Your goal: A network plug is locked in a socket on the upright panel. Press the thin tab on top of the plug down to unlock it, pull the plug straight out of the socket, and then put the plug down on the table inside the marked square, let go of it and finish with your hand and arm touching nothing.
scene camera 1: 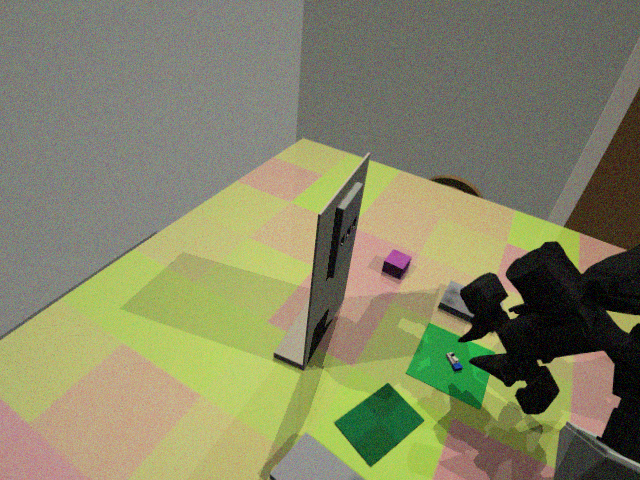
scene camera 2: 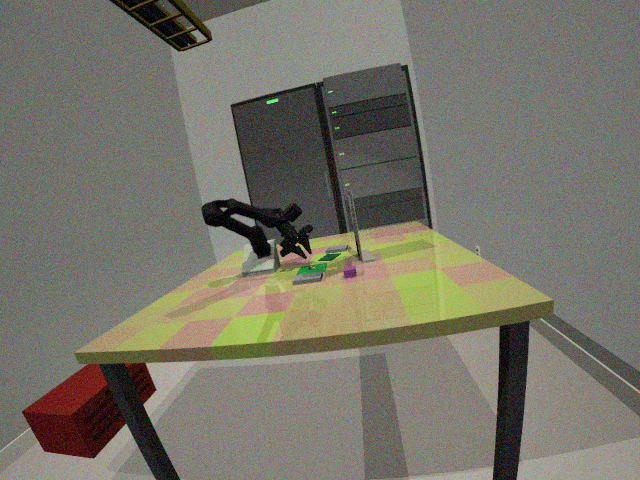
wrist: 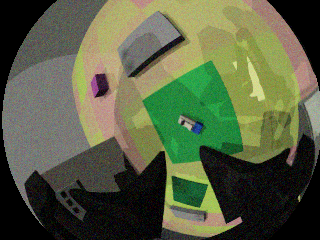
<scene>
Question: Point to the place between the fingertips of the gripper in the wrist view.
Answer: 182, 153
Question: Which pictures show the gripper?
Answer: Scene camera 1, scene camera 2 and the wrist view: all of them.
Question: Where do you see an upright grey panel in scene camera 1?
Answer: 337, 222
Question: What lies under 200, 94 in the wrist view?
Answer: A bright green marked square.
</scene>
